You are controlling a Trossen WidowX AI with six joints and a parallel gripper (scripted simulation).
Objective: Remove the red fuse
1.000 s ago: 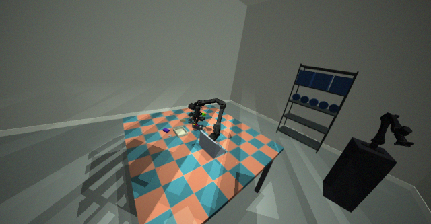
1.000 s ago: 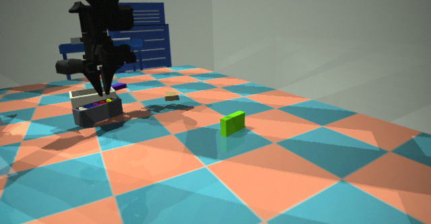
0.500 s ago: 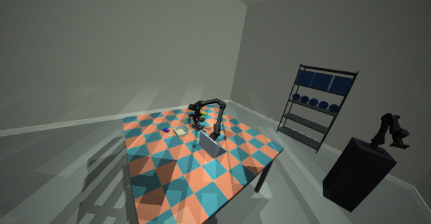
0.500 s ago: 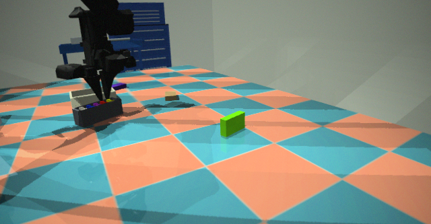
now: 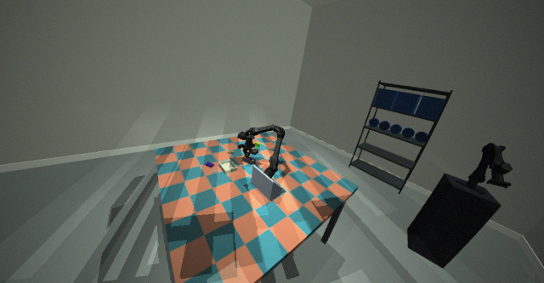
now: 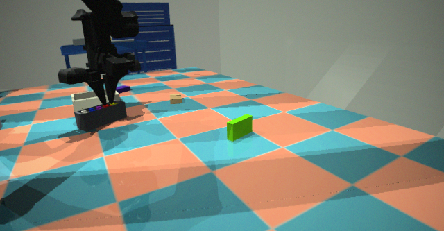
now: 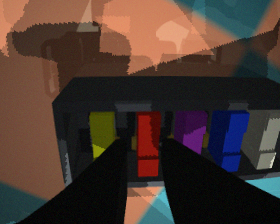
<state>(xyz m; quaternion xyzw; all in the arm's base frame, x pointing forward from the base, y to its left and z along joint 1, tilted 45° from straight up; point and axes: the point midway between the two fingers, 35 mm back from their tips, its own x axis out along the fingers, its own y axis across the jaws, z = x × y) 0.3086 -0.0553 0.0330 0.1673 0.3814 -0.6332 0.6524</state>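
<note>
My gripper tip is 20 mm above the red fuse. Round my gripper tip: yellow fuse 20 mm ahead, 10 mm to the left, 20 mm below; then blue fuse 40 mm behind, 10 mm to the right, 20 mm below; then purple fuse 20 mm behind, 10 mm to the right, 20 mm below.
</note>
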